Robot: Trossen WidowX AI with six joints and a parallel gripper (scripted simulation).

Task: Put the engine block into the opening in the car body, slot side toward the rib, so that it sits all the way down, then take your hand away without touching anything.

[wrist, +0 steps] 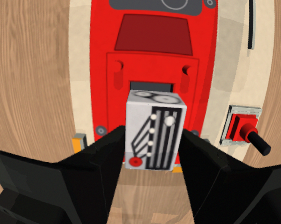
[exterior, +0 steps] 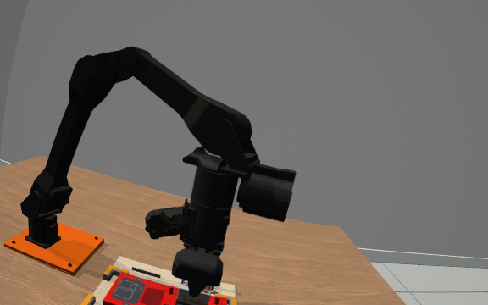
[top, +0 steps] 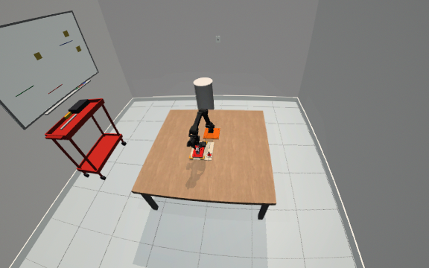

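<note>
The engine block lies 10 mm below my gripper tip.
</note>
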